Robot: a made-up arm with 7 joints. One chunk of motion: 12 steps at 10 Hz.
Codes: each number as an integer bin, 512 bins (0 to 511) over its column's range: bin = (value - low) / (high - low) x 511, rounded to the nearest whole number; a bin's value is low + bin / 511 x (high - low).
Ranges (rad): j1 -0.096..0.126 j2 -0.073..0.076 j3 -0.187..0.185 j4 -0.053..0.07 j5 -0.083..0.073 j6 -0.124..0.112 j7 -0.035..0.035
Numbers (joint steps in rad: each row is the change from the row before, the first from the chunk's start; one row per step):
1: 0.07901 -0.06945 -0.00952 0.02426 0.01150 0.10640 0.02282
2: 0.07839 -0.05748 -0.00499 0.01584 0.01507 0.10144 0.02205
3: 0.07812 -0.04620 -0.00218 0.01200 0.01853 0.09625 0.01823
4: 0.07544 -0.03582 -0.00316 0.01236 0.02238 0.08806 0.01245
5: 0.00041 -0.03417 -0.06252 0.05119 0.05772 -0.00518 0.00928
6: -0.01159 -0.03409 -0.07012 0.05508 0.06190 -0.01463 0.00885
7: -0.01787 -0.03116 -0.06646 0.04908 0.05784 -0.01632 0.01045
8: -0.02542 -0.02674 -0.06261 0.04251 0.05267 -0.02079 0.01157
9: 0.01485 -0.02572 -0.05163 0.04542 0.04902 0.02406 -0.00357
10: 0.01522 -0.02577 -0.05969 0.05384 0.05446 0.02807 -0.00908
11: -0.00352 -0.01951 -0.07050 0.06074 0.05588 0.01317 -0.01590
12: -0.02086 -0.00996 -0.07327 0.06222 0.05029 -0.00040 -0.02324
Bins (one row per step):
1: 403 12 244 321 310 499 422
2: 401 53 250 286 321 488 416
3: 401 92 254 270 333 477 389
4: 395 128 253 272 345 459 346
5: 222 133 171 433 461 257 323
6: 194 133 161 449 475 237 320
7: 180 143 166 424 461 233 332
8: 162 159 171 397 444 223 340
9: 255 162 186 409 432 321 229
10: 256 162 175 444 450 329 189
11: 213 183 160 473 455 297 139
12: 173 216 156 479 437 268 86

